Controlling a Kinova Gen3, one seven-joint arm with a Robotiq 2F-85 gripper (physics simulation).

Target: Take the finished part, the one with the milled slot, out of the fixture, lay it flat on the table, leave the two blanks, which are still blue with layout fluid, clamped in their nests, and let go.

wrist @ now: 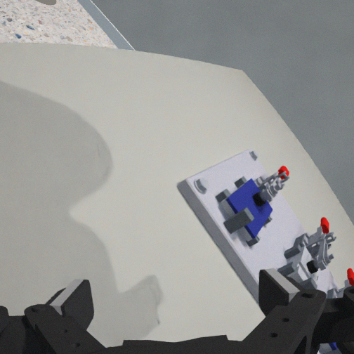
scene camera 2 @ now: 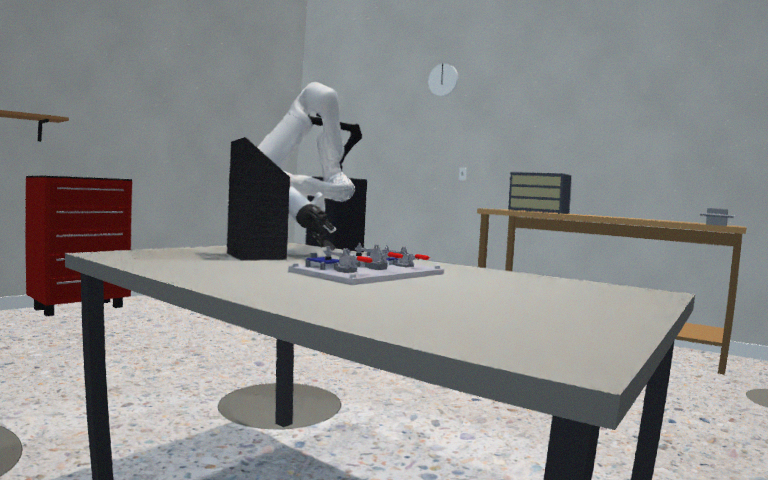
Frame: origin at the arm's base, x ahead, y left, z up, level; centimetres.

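Seen in the pictures: gripper, between the fingertips: (scene camera 2: 333,240); arm's base, origin of its link: (scene camera 2: 263,164).
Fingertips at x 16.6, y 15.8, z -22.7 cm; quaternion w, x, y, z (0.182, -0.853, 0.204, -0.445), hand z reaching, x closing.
Pixels of each thing's middle, then the offset from my fingertips to it. Level surfaces: height alone.
- fixture plate, middle of its body: (scene camera 2: 368,270) dx +26.4, dy -11.3, dz -5.0 cm
- blue blank, middle of its body: (scene camera 2: 325,262) dx +21.7, dy -22.3, dz -2.9 cm
- table, height of its surface: dz -5.8 cm
The fixture plate (scene camera 2: 368,277) (wrist: 225,171) lies on the table, at the right in the wrist view. One blue blank (scene camera 2: 323,260) (wrist: 240,198) sits in its nest under a clamp's black tip. In the wrist view, a light grey part (wrist: 301,266) sits in the middle nest, with a black clamp tip over it; its slot cannot be made out. A bit of blue (wrist: 328,346) from the far nest shows behind the right finger, which hides most of that nest. My gripper (scene camera 2: 328,236) (wrist: 174,294) is open and empty, above the table beside the plate; its right finger overlaps the plate's edge in the wrist view.
Toggle clamps with red handles (scene camera 2: 364,259) (wrist: 325,225) rise from the plate. Grey locating blocks (wrist: 239,220) stand around the near blank. A tall black panel (scene camera 2: 257,209) stands on the table (scene camera 2: 481,316) (wrist: 150,100) beside the arm. The table extends in front of the plate in the scene view.
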